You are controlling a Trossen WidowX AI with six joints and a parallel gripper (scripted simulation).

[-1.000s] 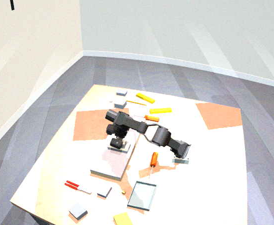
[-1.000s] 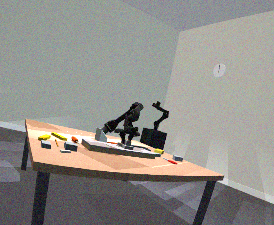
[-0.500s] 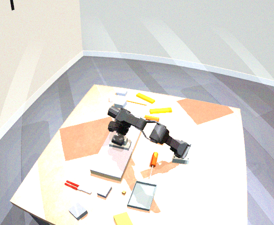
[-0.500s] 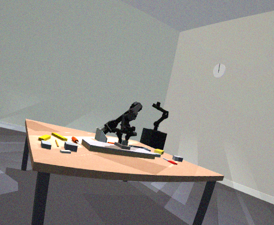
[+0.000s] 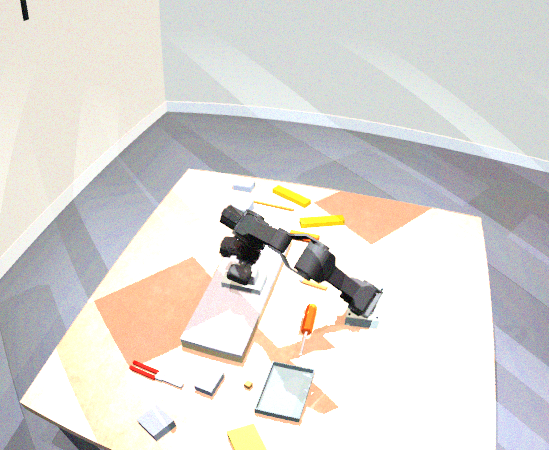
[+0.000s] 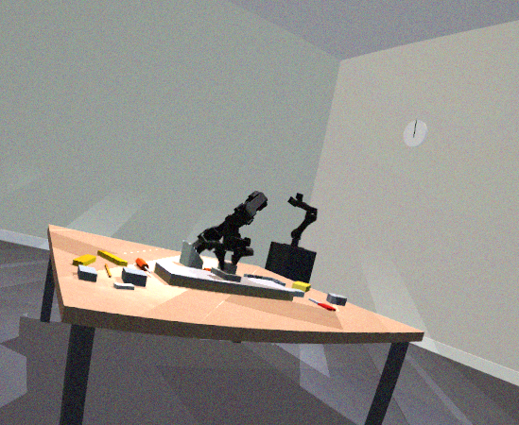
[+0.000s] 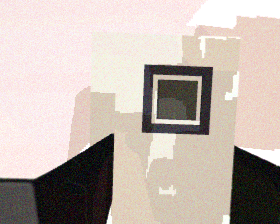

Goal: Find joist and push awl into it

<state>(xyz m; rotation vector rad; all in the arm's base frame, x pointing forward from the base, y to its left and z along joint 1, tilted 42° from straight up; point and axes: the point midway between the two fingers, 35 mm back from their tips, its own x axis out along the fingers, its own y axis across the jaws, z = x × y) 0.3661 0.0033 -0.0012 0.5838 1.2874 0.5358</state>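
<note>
My gripper tip is 320 mm to the right of the tray, 240 mm past it and 50 mm above it. From my gripper tip the other things lie so: square indicator window 30 mm above, 20 mm ahead; then stud finder 20 mm above, 10 mm ahead; then awl 170 mm behind, 100 mm to the right, 60 mm below.
</note>
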